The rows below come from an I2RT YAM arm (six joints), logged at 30 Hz.
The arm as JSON. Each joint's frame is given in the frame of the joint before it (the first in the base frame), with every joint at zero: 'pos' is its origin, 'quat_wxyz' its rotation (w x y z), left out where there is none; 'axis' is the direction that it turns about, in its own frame. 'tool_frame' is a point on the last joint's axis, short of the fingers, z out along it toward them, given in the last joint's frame.
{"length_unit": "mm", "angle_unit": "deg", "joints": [
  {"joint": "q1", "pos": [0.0, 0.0, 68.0], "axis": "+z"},
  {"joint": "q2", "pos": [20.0, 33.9, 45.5], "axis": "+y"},
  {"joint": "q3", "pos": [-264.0, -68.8, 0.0], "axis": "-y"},
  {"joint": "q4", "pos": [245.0, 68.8, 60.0], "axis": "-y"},
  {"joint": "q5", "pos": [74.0, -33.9, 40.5], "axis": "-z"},
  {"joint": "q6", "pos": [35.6, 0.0, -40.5], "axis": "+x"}
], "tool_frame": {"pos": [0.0, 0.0, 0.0], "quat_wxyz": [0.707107, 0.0, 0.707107, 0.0]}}
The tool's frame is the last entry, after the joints.
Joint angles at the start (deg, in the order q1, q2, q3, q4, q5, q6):
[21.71, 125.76, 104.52, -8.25, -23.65, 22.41]
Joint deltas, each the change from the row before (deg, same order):
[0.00, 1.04, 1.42, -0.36, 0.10, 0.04]
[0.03, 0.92, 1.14, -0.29, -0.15, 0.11]
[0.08, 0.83, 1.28, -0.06, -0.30, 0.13]
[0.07, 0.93, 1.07, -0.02, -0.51, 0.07]
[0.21, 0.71, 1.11, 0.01, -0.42, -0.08]
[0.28, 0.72, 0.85, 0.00, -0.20, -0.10]
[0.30, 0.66, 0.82, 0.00, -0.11, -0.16]
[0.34, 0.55, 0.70, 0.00, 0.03, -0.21]
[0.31, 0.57, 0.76, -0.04, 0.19, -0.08]
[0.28, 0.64, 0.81, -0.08, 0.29, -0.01]
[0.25, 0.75, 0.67, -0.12, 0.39, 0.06]
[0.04, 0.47, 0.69, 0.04, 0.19, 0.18]
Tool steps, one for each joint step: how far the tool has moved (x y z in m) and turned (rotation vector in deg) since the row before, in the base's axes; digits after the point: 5 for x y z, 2 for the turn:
[0.00384, 0.00147, -0.00116, -0.01, -0.01, -0.11]
[0.00301, 0.00159, -0.00170, 0.11, 0.17, 0.11]
[0.00292, 0.00214, 0.00028, 0.36, -0.22, 0.28]
[0.00278, 0.00213, -0.00183, 0.32, 0.03, 0.48]
[0.00188, 0.00312, 0.00037, 0.29, -0.36, 0.61]
[0.00135, 0.00350, -0.00135, 0.08, -0.15, 0.50]
[0.00111, 0.00358, -0.00103, 0.02, -0.24, 0.47]
[0.00060, 0.00372, -0.00079, -0.07, -0.29, 0.40]
[0.00083, 0.00343, -0.00072, -0.07, -0.23, 0.18]
[0.00111, 0.00321, -0.00115, -0.09, -0.14, 0.03]
[0.00125, 0.00292, -0.00311, -0.21, 0.15, -0.12]
[0.00162, 0.00102, -0.00014, 0.13, -0.15, -0.20]

